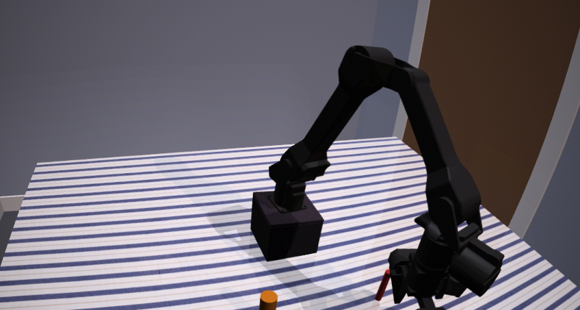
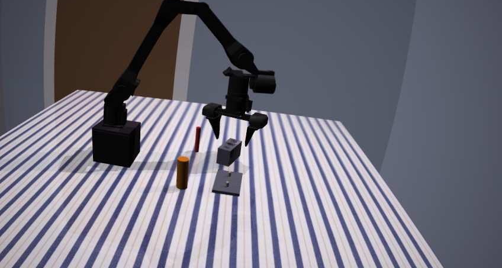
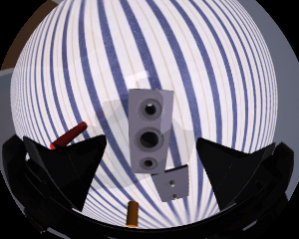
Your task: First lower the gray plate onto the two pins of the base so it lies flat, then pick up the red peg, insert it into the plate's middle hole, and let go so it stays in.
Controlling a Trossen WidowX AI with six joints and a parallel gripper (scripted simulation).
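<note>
Now: the gray plate 20 mm below my gripper tip. From my gripper tip the other things lie so: red peg: 100 mm behind, 40 mm to the left, 20 mm below; then orange cylinder: 190 mm to the right, 150 mm behind, 20 mm below; then flat base: 150 mm to the right, 50 mm below, 20 mm behind.
</note>
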